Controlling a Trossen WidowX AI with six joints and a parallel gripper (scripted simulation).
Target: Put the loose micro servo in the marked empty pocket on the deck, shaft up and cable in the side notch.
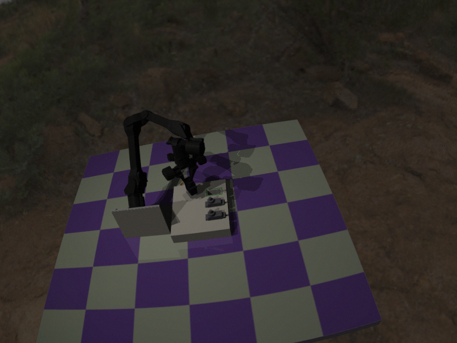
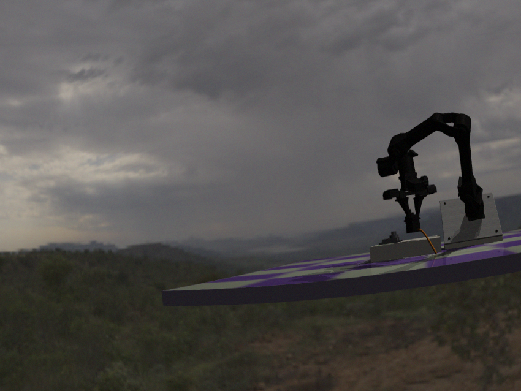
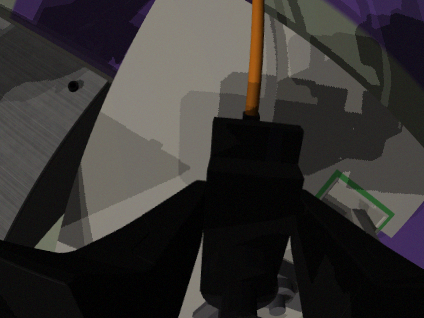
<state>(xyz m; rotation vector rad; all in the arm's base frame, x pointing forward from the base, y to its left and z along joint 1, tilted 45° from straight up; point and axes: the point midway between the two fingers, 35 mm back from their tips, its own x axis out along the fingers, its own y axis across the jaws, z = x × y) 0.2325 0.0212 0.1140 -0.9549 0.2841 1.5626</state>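
Now: the deck 10 cm below my gripper tip, 8 cm to the right of it and 1 cm behind it.
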